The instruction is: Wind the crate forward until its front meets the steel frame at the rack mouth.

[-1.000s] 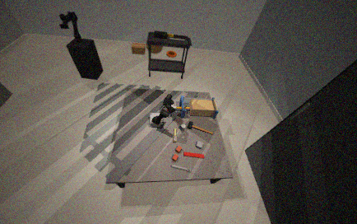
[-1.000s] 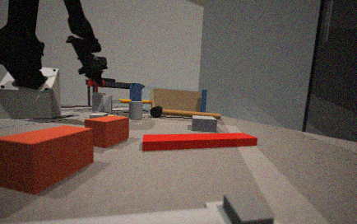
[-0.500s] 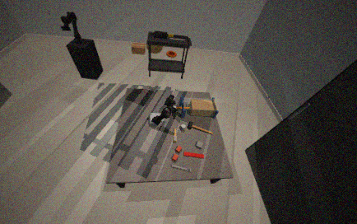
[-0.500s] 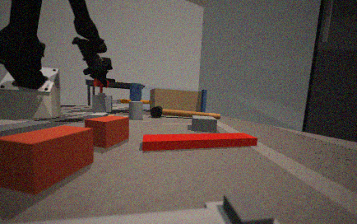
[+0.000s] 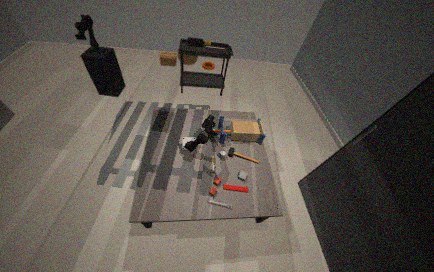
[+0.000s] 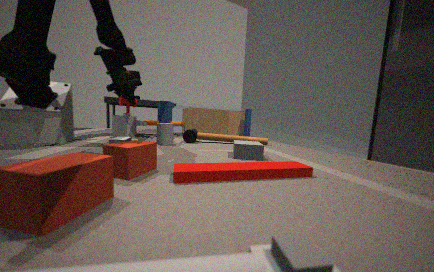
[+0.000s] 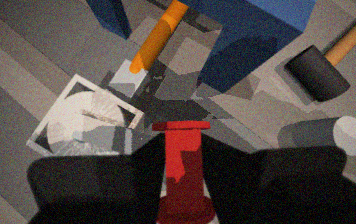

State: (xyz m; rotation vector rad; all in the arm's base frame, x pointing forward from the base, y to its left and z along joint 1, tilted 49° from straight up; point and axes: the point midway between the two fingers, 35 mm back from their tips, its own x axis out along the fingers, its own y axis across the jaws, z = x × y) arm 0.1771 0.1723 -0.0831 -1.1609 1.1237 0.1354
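Right now my gripper tip is 30 mm past the winch handle, 30 mm above it and 20 mm to the right of it. Also, from my gripper tip: red knob: 10 mm to the right, 10 mm behind; grey winch: 100 mm below, 70 mm to the left, 60 mm behind; blue frame: 110 mm ahead, 100 mm to the left, 30 mm below.
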